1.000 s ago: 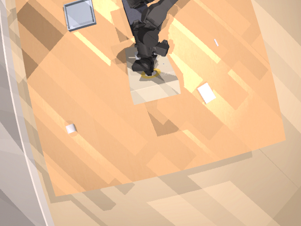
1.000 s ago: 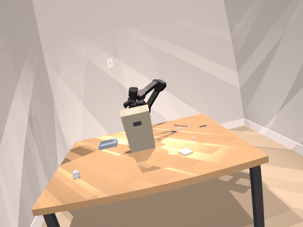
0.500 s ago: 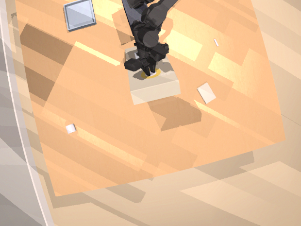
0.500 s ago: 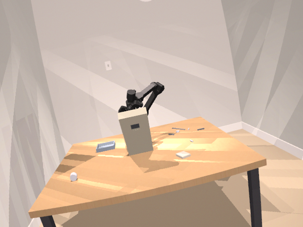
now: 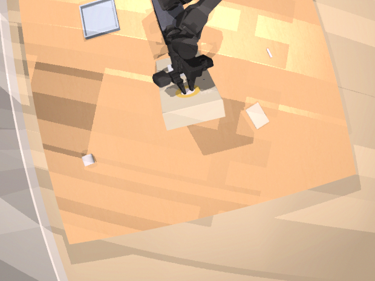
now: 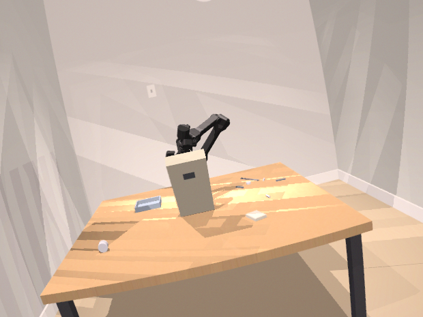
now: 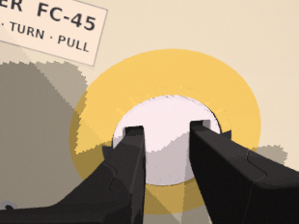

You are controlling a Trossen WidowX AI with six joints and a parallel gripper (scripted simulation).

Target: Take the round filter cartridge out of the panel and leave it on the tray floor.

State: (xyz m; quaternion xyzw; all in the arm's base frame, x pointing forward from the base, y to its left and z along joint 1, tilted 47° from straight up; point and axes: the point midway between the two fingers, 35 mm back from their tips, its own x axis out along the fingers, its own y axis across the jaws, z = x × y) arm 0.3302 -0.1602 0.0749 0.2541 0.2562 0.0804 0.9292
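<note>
The service panel box is 40 mm behind my gripper tip, 10 mm to the left of it and 80 mm below it. Also, from my gripper tip: flat beige block: 160 mm ahead, 240 mm to the left, 260 mm below; then blue-grey tray: 480 mm behind, 210 mm to the right, 250 mm below; then round filter cartridge: 10 mm ahead, 10 mm below.
</note>
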